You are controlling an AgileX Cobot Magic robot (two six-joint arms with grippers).
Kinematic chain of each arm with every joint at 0, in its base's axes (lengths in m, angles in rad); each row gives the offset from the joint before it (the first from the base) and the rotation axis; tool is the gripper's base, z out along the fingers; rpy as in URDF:
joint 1: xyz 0 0 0.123 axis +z
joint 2: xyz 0 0 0 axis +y
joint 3: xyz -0.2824 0 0.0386 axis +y
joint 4: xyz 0.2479 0 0.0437 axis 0.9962 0 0.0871
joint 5: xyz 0 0 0 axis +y
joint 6: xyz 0.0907 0 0.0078 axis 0.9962 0 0.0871
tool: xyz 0 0 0 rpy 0 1.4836 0
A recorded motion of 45 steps. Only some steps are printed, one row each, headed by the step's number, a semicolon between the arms.
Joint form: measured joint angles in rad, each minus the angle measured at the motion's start. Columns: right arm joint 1, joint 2, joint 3, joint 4, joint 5, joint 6; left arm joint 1, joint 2, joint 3, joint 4, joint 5, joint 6.
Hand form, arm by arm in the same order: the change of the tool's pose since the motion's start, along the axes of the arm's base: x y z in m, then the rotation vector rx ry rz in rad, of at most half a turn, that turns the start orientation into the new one. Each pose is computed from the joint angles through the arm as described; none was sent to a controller.
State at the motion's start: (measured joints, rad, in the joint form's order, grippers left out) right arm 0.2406 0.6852 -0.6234 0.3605 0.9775 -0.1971; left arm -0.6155 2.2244 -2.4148 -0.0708 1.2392 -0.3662
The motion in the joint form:
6: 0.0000 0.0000 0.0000 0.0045 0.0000 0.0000; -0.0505 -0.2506 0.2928 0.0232 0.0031 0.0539
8: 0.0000 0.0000 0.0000 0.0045 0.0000 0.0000; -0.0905 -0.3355 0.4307 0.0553 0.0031 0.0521
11: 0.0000 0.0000 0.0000 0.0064 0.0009 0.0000; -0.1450 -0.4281 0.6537 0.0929 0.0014 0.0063
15: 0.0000 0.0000 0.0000 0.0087 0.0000 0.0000; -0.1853 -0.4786 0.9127 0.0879 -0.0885 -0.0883
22: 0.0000 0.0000 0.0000 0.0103 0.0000 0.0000; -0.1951 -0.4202 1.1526 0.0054 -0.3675 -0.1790
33: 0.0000 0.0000 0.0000 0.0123 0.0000 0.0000; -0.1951 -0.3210 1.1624 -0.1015 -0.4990 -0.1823
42: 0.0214 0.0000 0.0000 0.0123 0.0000 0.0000; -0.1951 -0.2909 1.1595 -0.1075 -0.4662 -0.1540
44: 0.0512 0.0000 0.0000 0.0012 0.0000 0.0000; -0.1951 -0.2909 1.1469 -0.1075 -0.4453 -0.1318
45: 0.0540 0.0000 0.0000 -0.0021 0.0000 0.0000; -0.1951 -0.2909 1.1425 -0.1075 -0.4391 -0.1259
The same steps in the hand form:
6: -0.0001 0.0003 0.0001 0.0044 0.0011 0.0001; -0.0578 0.0165 0.0315 0.0672 0.0026 -0.0896
8: -0.0001 0.0003 0.0001 0.0044 0.0011 0.0001; -0.0834 0.0192 0.0277 0.1235 0.0258 -0.1220
11: -0.0002 0.0004 0.0001 0.0060 0.0023 0.0005; -0.1167 0.0243 0.0010 0.2174 0.1150 -0.1346
15: -0.0002 0.0006 0.0002 0.0084 0.0021 0.0002; -0.1431 0.0287 -0.0500 0.2643 0.2312 -0.0953
22: -0.0002 0.0007 0.0003 0.0100 0.0025 0.0003; -0.1515 0.0237 -0.1289 0.1943 0.3270 -0.0048
33: -0.0002 0.0008 0.0003 0.0119 0.0029 0.0003; -0.1441 0.0073 -0.1642 0.1086 0.3804 0.0463
42: -0.0014 0.0029 0.0003 0.0119 0.0031 0.0217; -0.1453 0.0074 -0.1755 0.1543 0.4176 0.0233
44: -0.0028 0.0051 0.0000 0.0012 0.0003 0.0512; -0.1449 0.0067 -0.1728 0.1649 0.4173 0.0001
45: -0.0029 0.0051 -0.0001 -0.0020 -0.0006 0.0539; -0.1447 0.0063 -0.1719 0.1674 0.4170 -0.0062

